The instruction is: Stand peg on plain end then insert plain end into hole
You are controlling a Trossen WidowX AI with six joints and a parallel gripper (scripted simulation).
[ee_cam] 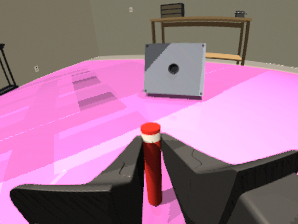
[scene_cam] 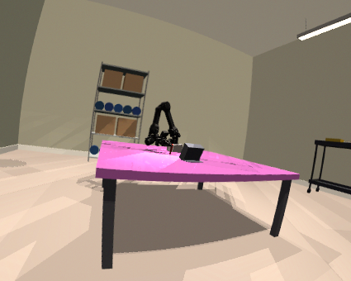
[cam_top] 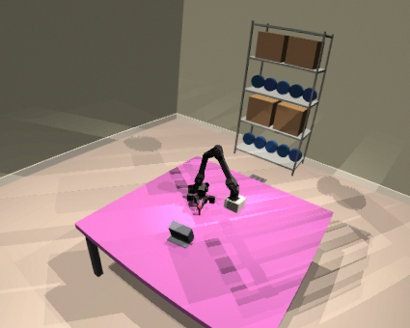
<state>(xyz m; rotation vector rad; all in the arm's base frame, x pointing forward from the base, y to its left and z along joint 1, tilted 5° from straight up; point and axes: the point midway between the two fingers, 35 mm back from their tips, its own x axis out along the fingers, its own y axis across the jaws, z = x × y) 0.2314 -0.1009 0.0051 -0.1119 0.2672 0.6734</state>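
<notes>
My gripper tip is now 1 cm above the red peg. Round my gripper tip: dark panel block 23 cm ahead, 8 cm to the left, 2 cm below.
</notes>
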